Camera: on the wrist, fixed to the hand. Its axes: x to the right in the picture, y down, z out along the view.
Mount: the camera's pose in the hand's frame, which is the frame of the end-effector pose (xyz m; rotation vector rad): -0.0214 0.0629 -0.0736 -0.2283 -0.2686 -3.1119
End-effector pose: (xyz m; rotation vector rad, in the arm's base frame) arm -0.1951 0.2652 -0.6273 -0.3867 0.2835 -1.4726
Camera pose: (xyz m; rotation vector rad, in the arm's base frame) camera -0.1705 0.2841 -0.7215 0.5369 0.4204 1.5604
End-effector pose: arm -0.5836 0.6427 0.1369 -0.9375 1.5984 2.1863
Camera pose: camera -0.5782 0.5558 0.1843 -1.0731 -0.8358 -0.1402
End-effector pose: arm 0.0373 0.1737 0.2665 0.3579 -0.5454 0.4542
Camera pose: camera 0.0199 0.2522 0.2084 0.6006 0.2127 -2.6339
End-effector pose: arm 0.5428 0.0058 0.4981 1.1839 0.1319 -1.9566
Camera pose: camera 0.6417 0.0120 0.4934 0.3226 -1.0766 0.9911
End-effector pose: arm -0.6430 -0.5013 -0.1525 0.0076 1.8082 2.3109
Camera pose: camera -0.6417 -0.5898 -0.1077 -1.1649 -0.1281 -0.1156
